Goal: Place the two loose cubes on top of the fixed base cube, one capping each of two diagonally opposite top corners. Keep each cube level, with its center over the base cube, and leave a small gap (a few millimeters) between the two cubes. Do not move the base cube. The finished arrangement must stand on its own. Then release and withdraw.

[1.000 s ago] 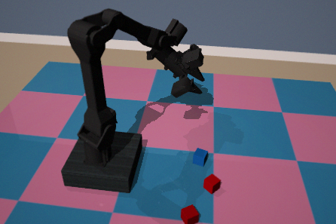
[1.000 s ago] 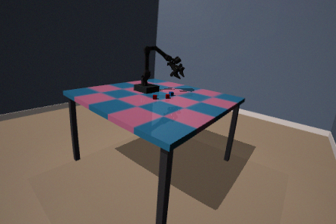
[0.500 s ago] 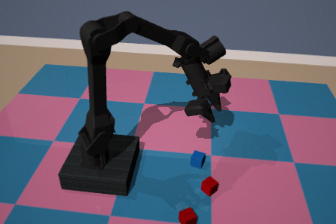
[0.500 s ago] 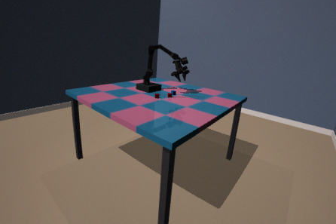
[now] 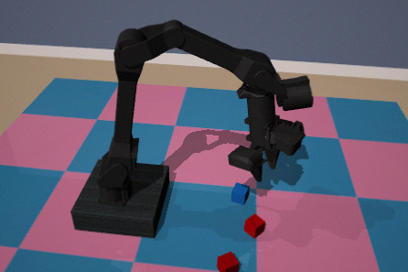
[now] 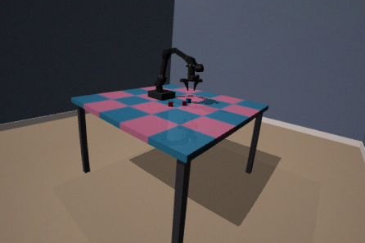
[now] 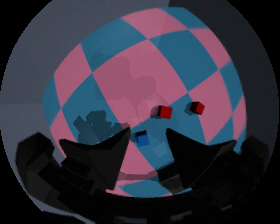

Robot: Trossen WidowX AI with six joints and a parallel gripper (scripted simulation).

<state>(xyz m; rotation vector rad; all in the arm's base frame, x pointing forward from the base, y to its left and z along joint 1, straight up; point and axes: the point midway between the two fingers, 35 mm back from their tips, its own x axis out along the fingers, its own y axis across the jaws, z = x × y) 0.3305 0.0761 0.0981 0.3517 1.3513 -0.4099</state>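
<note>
Right now the blue cube is 10 cm below my gripper tip, 6 cm behind it and 4 cm to the left of it.
</note>
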